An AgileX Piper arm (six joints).
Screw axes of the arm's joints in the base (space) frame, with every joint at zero. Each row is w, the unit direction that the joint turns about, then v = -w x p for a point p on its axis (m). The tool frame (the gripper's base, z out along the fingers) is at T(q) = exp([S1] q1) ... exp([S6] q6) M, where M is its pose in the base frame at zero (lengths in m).
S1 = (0, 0, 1, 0, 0, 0)
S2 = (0, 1, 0, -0.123, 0, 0)
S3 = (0, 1, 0, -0.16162, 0, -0.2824)
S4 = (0.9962, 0, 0.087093, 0, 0.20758, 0)
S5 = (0, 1, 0, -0.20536, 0, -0.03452)
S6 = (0.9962, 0, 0.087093, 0, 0.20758, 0)
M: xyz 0.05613 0 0.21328 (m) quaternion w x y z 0.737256 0 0.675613 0
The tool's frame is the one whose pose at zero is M.
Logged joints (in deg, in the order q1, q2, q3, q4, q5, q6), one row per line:
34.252 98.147 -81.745 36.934 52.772 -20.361
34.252 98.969 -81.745 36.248 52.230 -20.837
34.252 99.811 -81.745 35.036 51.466 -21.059
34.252 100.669 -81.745 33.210 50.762 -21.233
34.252 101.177 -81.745 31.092 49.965 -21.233
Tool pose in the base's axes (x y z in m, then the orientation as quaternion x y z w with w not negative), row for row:
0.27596 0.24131 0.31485 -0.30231 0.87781 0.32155 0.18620
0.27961 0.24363 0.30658 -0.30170 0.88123 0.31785 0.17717
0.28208 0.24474 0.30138 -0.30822 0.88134 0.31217 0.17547
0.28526 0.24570 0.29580 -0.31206 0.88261 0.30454 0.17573
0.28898 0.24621 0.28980 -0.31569 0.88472 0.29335 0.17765
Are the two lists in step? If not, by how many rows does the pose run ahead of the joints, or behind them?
The pose runs 2 rows behind the joints: the pose in row i belongs to the joints in row i - 2.
